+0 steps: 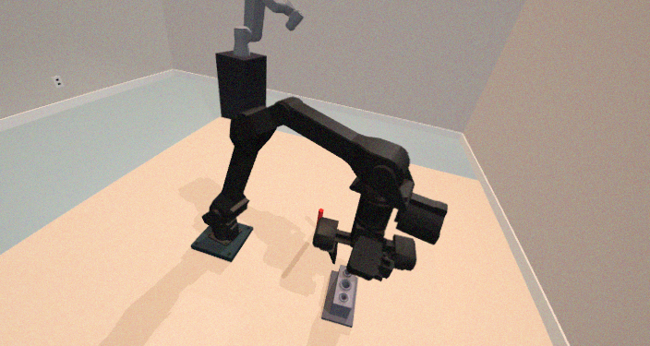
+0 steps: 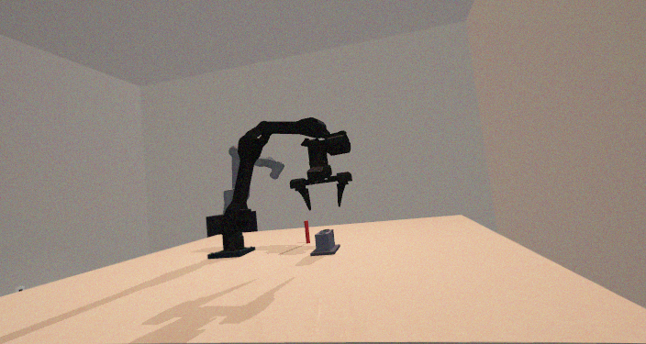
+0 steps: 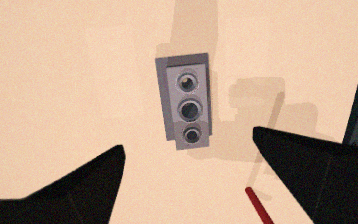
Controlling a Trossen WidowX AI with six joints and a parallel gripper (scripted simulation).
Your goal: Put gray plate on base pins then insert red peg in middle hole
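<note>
Now: the red peg 15 cm behind my gripper tip, 16 cm to the left of it and 9 cm below it. From my gripper tip the other things lie so: gray plate (1 cm behind, 8 cm below); then flat base (1 cm behind, 12 cm below).
</note>
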